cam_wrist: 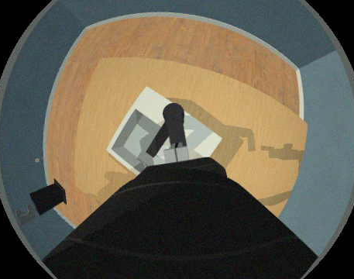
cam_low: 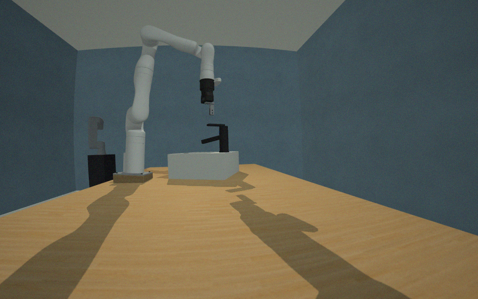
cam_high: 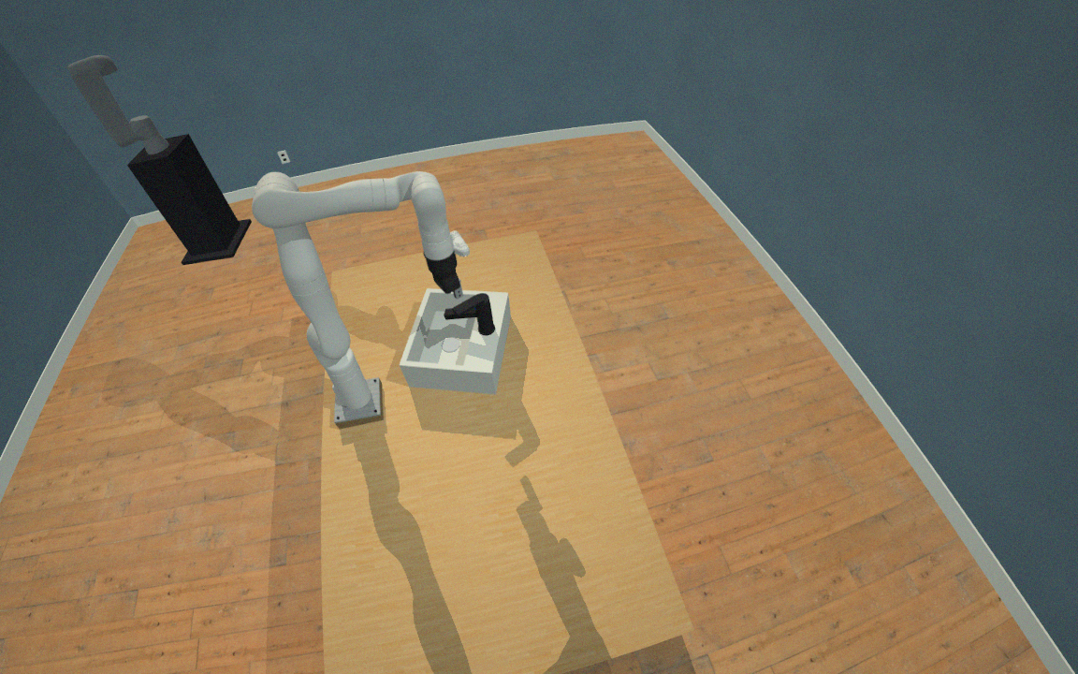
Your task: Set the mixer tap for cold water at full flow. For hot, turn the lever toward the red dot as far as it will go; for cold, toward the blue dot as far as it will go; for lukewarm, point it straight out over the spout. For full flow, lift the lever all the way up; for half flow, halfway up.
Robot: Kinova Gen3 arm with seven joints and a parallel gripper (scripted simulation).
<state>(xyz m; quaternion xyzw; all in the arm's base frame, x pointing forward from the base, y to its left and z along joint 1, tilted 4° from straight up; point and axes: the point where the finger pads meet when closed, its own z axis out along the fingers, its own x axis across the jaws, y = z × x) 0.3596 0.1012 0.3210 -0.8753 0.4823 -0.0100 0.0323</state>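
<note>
The lever is 2 cm ahead of my hand, 1 cm to the left of it and 7 cm below it. The rest, counted from my hand: white basin 6 cm behind, 6 cm to the left, 30 cm below.
</note>
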